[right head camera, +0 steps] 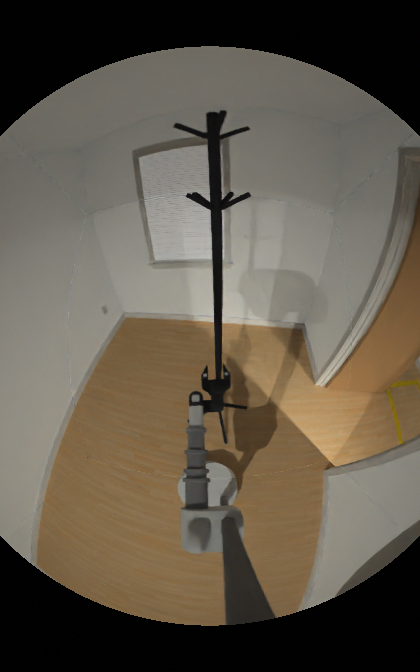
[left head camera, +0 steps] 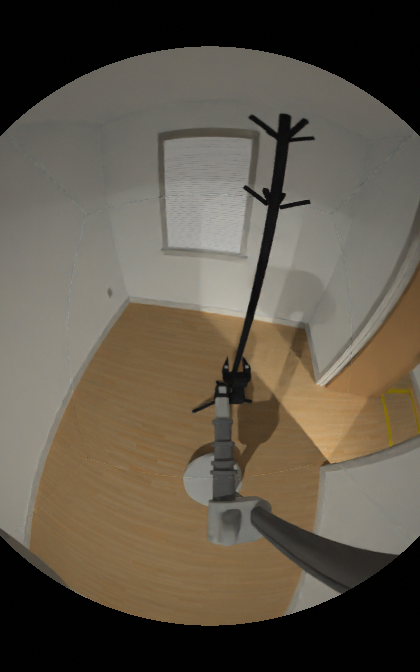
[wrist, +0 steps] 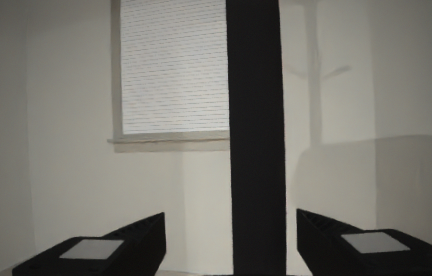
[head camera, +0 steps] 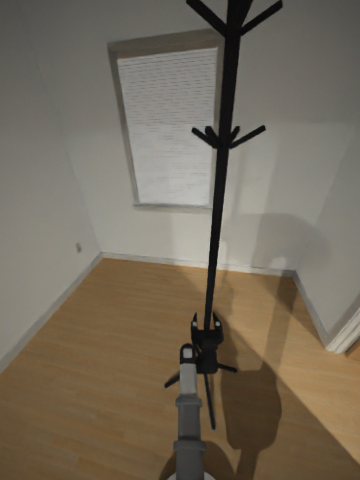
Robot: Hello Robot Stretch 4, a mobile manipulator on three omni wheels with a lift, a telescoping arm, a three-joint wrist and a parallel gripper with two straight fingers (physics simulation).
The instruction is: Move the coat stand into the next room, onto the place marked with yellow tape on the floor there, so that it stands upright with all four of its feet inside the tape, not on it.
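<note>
The black coat stand (head camera: 218,215) (left head camera: 260,275) (right head camera: 217,270) (wrist: 257,125) stands upright on the wood floor. In the head view three of its feet show below the gripper; the fourth is hidden. My gripper (head camera: 205,320) (left head camera: 236,362) (right head camera: 215,371) (wrist: 230,231) is open, low on the pole. The pole shows between the two fingertips, nearer the right finger in the wrist view, with a gap on each side. How deep it stands between the fingers is hard to tell. The yellow tape outline (left head camera: 387,420) (right head camera: 394,415) lies on the floor at the far right, beyond the doorway.
A white door frame (head camera: 345,332) (left head camera: 345,361) (right head camera: 350,354) stands to the right, with an orange-brown surface beside it. A near wall corner (left head camera: 327,470) (right head camera: 332,472) bounds the opening's other side. A window (head camera: 167,125) (left head camera: 207,195) is in the wall behind the stand.
</note>
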